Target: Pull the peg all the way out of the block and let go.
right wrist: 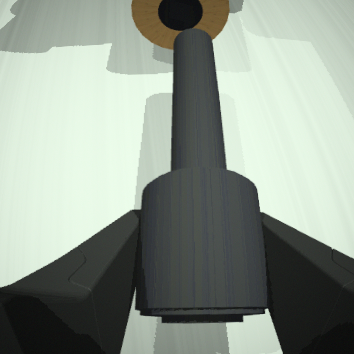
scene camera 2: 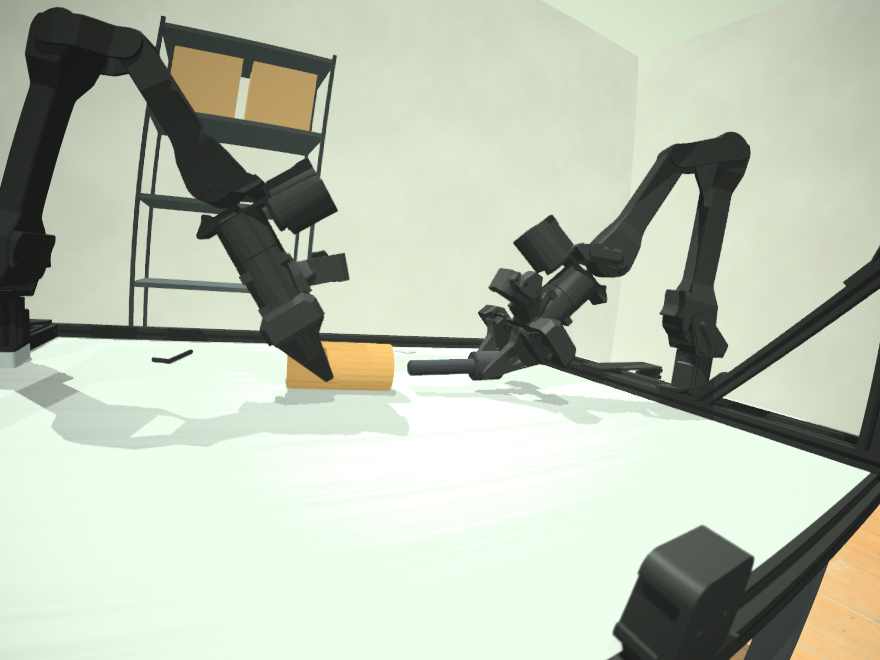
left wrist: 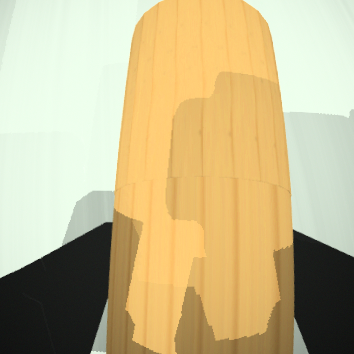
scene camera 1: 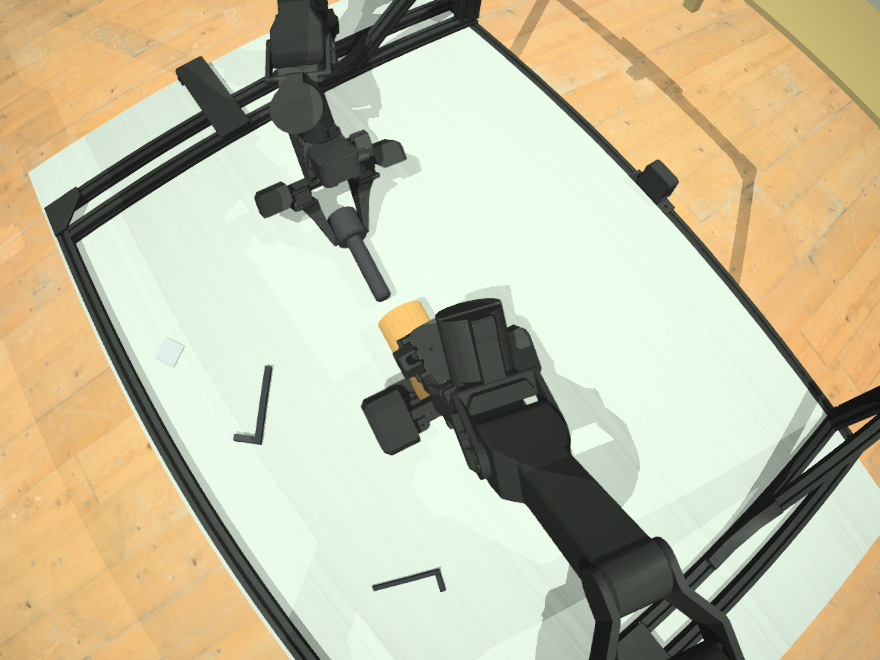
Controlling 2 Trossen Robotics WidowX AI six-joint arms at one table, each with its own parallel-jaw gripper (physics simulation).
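Places are measured from the left arm's base along level axes (x ahead, y right, z down), in centimetres.
Pixels of known places: left gripper, fingertip midpoint: (scene camera 2: pixel 327 373) (left wrist: pixel 197 237); right gripper, fingertip midpoint: (right wrist: pixel 196 222) (scene camera 2: pixel 476 373) (scene camera 1: pixel 351 238); right arm's base, origin of the base link: (scene camera 2: pixel 688 390).
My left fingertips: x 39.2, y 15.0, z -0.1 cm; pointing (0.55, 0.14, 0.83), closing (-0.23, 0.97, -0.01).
Observation:
Behind a point stands the place of what it marks.
The block (scene camera 1: pixel 403 323) @(x 44.4, y 15.5, z -3.9 cm) (scene camera 2: pixel 358 365) @(x 41.6, y 18.3, z -1.9 cm) (left wrist: pixel 200 125) @(x 41.6, y 15.1, z -3.9 cm) is an orange wooden cylinder lying on the table. A dark hole shows in its end face in the right wrist view. My left gripper (scene camera 2: pixel 326 377) @(x 39.2, y 15.0, z -0.1 cm) (left wrist: pixel 197 237) @(x 39.2, y 15.0, z -0.1 cm) is shut on the block, one finger on each side. The peg (scene camera 1: pixel 368 266) @(x 53.1, y 17.5, z -2.3 cm) (scene camera 2: pixel 440 366) @(x 52.6, y 18.5, z -1.6 cm) (right wrist: pixel 196 105) @(x 54.3, y 18.0, z -2.4 cm) is dark grey with a thick head and a thin shaft. It is out of the block, with a gap between its tip and the block's end. My right gripper (scene camera 1: pixel 350 233) @(x 58.1, y 18.8, z -0.6 cm) (scene camera 2: pixel 484 368) @(x 58.1, y 18.8, z -0.6 cm) (right wrist: pixel 196 222) @(x 58.1, y 18.8, z -0.6 cm) is shut on the peg's head and holds it roughly level, a little above the table.
Two dark L-shaped bars (scene camera 1: pixel 263 408) @(x 48.5, y -2.5, z 1.1 cm) (scene camera 1: pixel 412 579) @(x 22.5, y -2.4, z 1.3 cm) lie on the white table, at the left and bottom in scene camera 1. A small pale square (scene camera 1: pixel 170 351) @(x 62.3, y -7.8, z 1.6 cm) lies at the far left there. Black frame rails (scene camera 1: pixel 554 106) @(x 59.1, y 60.0, z 2.5 cm) edge the table. A shelf rack (scene camera 2: pixel 259 138) stands behind.

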